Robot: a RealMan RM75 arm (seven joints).
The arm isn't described. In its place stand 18 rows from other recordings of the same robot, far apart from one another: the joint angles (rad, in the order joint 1, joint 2, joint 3, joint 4, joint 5, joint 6, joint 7), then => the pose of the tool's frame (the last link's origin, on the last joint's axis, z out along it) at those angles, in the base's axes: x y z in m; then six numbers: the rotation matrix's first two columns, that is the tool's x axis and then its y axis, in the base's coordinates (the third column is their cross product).
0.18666, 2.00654, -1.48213, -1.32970, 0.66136, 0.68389, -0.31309 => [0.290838, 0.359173, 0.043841, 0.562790, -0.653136, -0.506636, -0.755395, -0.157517, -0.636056]
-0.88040, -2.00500, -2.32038, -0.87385, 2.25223, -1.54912, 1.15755 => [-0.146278, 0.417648, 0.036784, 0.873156, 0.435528, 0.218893, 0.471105, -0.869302, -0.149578]
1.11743, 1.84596, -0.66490, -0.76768, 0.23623, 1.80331, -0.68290 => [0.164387, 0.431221, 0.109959, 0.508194, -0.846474, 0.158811, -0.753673, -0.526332, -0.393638]
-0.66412, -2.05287, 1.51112, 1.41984, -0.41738, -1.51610, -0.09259 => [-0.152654, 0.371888, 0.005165, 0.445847, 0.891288, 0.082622, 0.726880, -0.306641, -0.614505]
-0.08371, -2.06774, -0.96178, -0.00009, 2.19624, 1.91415, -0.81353 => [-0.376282, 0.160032, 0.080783, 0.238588, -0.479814, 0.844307, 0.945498, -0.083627, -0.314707]
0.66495, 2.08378, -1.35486, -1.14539, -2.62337, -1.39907, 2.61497 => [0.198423, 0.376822, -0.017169, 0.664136, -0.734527, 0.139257, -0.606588, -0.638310, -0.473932]
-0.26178, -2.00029, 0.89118, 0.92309, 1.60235, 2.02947, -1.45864 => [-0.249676, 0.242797, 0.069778, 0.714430, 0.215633, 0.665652, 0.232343, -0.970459, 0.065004]
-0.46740, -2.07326, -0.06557, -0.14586, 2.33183, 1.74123, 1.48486 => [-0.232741, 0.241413, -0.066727, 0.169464, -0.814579, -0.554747, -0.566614, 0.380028, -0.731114]
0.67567, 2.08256, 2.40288, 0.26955, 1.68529, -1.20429, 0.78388 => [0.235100, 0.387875, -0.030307, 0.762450, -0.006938, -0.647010, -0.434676, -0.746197, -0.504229]
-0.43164, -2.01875, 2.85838, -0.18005, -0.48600, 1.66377, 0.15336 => [-0.322721, 0.246984, -0.024601, 0.824465, -0.516590, 0.231066, -0.227772, -0.676689, -0.700151]
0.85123, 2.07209, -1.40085, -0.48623, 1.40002, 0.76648, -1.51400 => [0.179113, 0.426455, -0.085182, 0.919380, -0.321544, -0.226603, -0.388736, -0.830819, -0.398277]
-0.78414, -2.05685, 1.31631, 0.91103, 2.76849, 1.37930, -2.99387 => [-0.226645, 0.390520, -0.015953, 0.319478, 0.946270, -0.050067, 0.739034, -0.281885, -0.611857]
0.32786, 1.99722, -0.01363, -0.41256, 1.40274, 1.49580, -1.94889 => [0.382719, 0.280658, 0.105774, 0.399357, -0.067047, -0.914340, -0.881332, -0.302781, -0.362737]
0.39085, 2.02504, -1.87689, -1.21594, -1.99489, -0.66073, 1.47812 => [0.171321, 0.344337, -0.083919, 0.951710, 0.287904, 0.106583, 0.303779, -0.833000, -0.462417]
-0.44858, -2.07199, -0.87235, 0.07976, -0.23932, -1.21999, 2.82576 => [-0.349337, 0.284746, -0.052474, 0.859586, 0.123813, 0.495764, 0.470803, -0.569039, -0.674195]
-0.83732, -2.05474, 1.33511, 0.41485, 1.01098, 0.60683, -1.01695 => [-0.174302, 0.467834, -0.034512, 0.835140, 0.130817, 0.534255, 0.488860, -0.621724, -0.611944]
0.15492, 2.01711, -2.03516, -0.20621, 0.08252, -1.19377, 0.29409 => [0.376019, 0.230648, -0.034948, 0.782164, -0.146957, -0.605494, -0.605447, -0.408767, -0.682893]
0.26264, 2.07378, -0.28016, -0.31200, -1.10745, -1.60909, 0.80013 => [0.362439, 0.261037, 0.106004, 0.448936, 0.353073, -0.820851, -0.830515, -0.174075, -0.529096]
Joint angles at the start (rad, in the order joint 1, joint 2, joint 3, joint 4, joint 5, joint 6, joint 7):
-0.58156, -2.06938, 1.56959, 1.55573, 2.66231, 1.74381, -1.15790
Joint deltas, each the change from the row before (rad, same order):
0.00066, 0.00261, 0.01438, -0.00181, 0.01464, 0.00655, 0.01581
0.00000, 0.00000, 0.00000, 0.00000, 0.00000, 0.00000, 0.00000
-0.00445, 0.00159, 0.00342, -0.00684, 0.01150, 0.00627, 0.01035
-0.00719, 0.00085, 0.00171, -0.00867, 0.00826, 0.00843, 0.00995
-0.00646, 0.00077, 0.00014, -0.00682, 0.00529, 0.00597, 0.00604
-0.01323, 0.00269, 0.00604, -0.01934, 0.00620, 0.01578, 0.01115
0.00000, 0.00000, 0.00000, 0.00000, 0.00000, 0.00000, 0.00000
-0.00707, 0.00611, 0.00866, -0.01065, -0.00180, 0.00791, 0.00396
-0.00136, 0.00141, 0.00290, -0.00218, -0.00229, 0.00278, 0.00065
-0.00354, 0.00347, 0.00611, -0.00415, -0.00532, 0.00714, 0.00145
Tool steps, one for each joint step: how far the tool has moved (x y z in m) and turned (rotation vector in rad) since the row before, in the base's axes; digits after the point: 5 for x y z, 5 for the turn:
-0.00244, -0.00116, -0.00034, -0.01547, 0.02716, -0.01389
0.00000, 0.00000, 0.00000, 0.00000, 0.00000, 0.00000
-0.00168, 0.00037, 0.00047, -0.00839, 0.01881, -0.00495
-0.00090, 0.00036, 0.00018, -0.01126, 0.01605, -0.00350
-0.00034, 0.00055, 0.00027, -0.00706, 0.01055, -0.00187
-0.00158, -0.00016, -0.00061, -0.02410, 0.02446, 0.00156
0.00000, 0.00000, 0.00000, 0.00000, 0.00000, 0.00000
-0.00117, -0.00023, -0.00004, -0.01525, 0.01506, 0.00015
-0.00017, -0.00042, -0.00024, -0.00551, 0.00272, 0.00056
-0.00019, -0.00089, -0.00028, -0.01227, 0.00623, 0.00091

